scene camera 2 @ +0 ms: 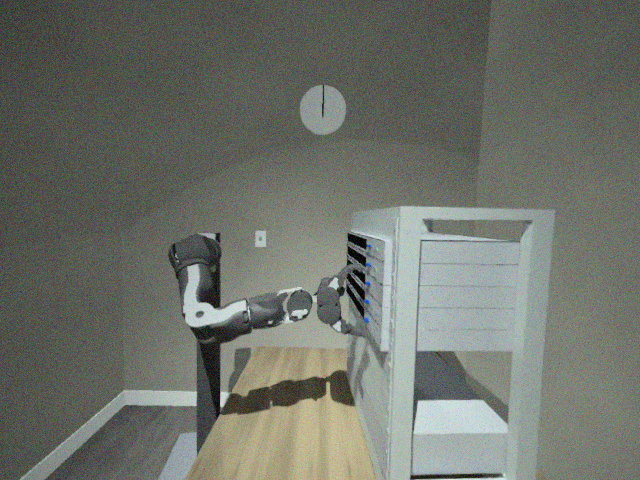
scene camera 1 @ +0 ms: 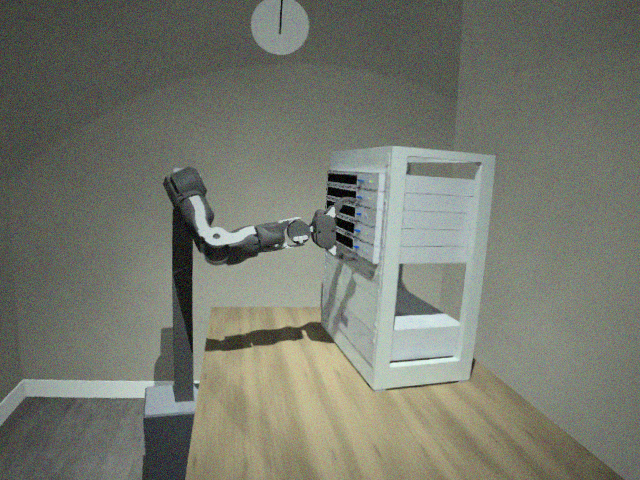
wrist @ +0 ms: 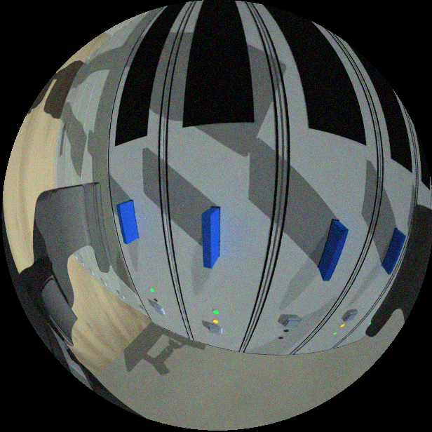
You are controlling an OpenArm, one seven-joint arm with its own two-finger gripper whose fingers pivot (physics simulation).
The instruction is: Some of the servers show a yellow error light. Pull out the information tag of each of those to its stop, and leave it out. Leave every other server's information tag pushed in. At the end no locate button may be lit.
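Five stacked servers show as upright columns in the wrist view, the bottom one at left. Blue information tags [wrist: 127, 222] [wrist: 211, 237] [wrist: 333, 250] [wrist: 394, 251] show on four, all near their fronts. Yellow lights show on the second server from the bottom [wrist: 235, 295] and the fourth [wrist: 362, 280]; the third's two lights are dark. The top server's tag is hidden behind a finger in the wrist view. Grey locate buttons [wrist: 213, 327] [wrist: 290, 321] look unlit. My gripper [scene camera 1: 361, 236] [scene camera 2: 366, 301] [wrist: 219, 261] is open and empty, its fingers above and below the middle servers, close to their fronts.
The white rack [scene camera 1: 395, 206] [scene camera 2: 408, 310] stands on the wooden table [scene camera 1: 289, 413] [scene camera 2: 289, 444]. A white box [scene camera 1: 426, 341] [scene camera 2: 460, 449] lies low inside it. The arm reaches in from the left. A wall stands beyond the rack.
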